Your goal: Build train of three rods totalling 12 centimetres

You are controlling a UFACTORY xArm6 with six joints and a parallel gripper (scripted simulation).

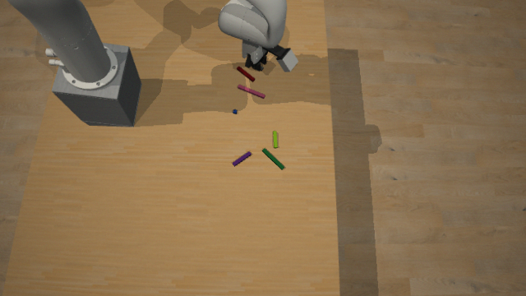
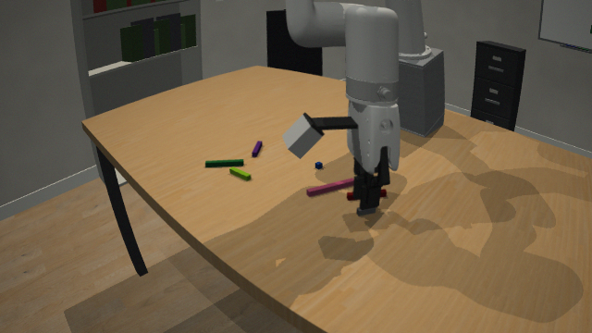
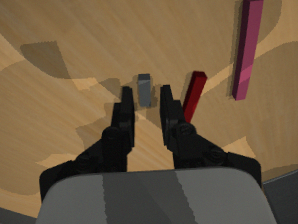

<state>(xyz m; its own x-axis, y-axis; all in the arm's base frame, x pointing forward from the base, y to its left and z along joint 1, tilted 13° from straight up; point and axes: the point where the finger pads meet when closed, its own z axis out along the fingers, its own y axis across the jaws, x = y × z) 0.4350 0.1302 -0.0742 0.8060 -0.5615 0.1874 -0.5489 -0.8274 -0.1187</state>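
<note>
Now: the grey rod 40 mm below my hand. The rest, counted from my hand: pink rod 90 mm to the right, 40 mm below, 20 mm behind; then blue rod 160 mm to the right, 70 mm behind, 40 mm below; then red rod 40 mm below, 40 mm behind, 20 mm to the right.
</note>
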